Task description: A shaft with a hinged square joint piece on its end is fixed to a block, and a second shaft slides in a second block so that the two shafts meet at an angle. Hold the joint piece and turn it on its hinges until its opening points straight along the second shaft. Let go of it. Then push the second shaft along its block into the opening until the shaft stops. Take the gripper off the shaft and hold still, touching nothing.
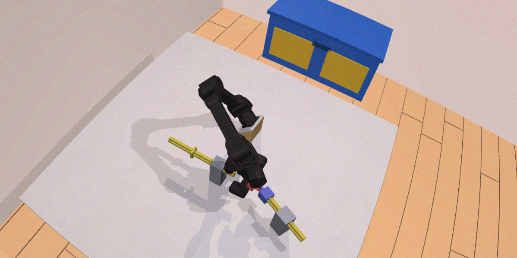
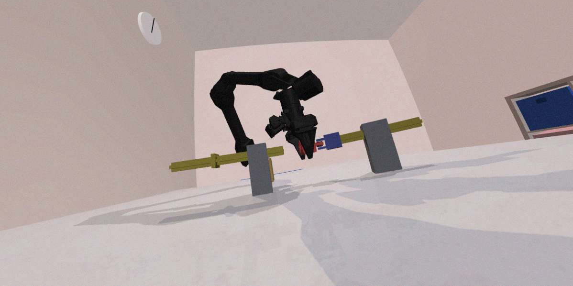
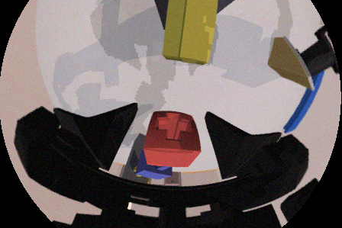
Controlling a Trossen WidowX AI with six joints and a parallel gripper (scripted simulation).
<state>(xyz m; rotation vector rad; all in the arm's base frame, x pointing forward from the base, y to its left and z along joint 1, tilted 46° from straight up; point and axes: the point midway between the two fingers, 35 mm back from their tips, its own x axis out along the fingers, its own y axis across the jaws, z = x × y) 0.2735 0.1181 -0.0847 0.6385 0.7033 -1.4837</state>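
My gripper tip is 1 cm to the right of the red joint piece and 4 cm below it.
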